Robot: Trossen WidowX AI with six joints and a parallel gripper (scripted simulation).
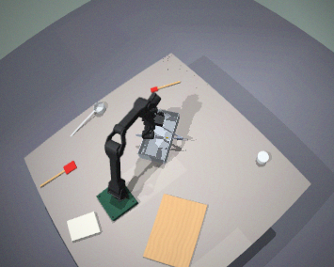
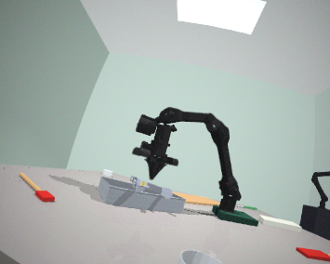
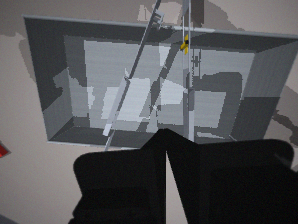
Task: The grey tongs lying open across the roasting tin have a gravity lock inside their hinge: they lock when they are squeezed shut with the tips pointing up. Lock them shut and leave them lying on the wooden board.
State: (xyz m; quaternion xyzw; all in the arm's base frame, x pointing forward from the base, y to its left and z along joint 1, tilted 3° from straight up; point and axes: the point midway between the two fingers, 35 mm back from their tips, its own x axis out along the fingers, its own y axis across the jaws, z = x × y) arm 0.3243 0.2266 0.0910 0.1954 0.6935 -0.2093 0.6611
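My gripper tip is now 70 mm above the roasting tin, 30 mm short of it and 10 mm to the left of it. Also, from my gripper tip: white block 600 mm behind, 290 mm to the right, 90 mm below; wooden board 540 mm to the right, 150 mm behind, 90 mm below.
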